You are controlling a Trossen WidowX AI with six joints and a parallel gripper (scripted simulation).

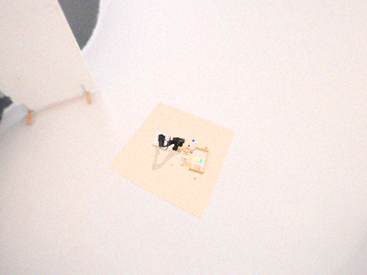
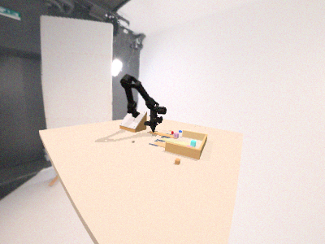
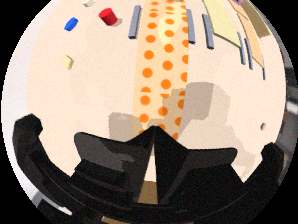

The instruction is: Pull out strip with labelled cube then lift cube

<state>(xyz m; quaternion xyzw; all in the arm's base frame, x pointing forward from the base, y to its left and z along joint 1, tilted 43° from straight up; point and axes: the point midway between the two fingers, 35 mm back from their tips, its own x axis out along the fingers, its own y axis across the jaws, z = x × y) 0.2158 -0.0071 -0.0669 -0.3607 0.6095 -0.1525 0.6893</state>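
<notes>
Right now the red piece is 120 mm ahead of my gripper tip, 110 mm to the left of it and 10 mm above it. From my gripper tip the other things lie so: small tan block: 420 mm ahead, 240 mm to the right; then blue piece: 130 mm ahead, 210 mm to the left.
</notes>
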